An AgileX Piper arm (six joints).
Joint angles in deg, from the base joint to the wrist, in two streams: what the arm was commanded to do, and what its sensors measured. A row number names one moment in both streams.
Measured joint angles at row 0:
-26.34, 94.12, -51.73, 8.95, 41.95, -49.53
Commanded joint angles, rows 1 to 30:
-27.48, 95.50, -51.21, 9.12, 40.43, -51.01
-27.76, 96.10, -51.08, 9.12, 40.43, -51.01
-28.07, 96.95, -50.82, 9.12, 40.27, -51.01
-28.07, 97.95, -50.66, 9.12, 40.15, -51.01
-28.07, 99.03, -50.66, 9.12, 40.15, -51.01
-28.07, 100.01, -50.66, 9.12, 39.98, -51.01
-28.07, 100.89, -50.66, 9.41, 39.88, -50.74
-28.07, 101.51, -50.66, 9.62, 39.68, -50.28
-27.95, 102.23, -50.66, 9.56, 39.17, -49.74
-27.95, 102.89, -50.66, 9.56, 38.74, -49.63
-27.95, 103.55, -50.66, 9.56, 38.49, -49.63
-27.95, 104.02, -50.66, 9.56, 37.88, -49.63
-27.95, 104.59, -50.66, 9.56, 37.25, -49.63
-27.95, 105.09, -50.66, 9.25, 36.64, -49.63
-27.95, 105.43, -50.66, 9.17, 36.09, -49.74
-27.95, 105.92, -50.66, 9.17, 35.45, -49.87
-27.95, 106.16, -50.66, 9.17, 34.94, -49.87
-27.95, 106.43, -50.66, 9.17, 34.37, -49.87
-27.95, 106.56, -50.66, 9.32, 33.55, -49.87
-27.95, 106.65, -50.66, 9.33, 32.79, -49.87
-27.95, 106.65, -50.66, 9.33, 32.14, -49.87
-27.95, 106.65, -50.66, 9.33, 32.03, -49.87
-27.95, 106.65, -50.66, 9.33, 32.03, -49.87
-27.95, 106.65, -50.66, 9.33, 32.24, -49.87
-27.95, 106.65, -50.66, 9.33, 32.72, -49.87
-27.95, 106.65, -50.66, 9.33, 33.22, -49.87
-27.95, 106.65, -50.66, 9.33, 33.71, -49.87
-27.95, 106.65, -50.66, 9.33, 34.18, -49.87
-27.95, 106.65, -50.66, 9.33, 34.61, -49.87
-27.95, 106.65, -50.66, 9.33, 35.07, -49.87
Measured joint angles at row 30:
-27.80, 106.39, -50.71, 8.92, 33.21, -49.75
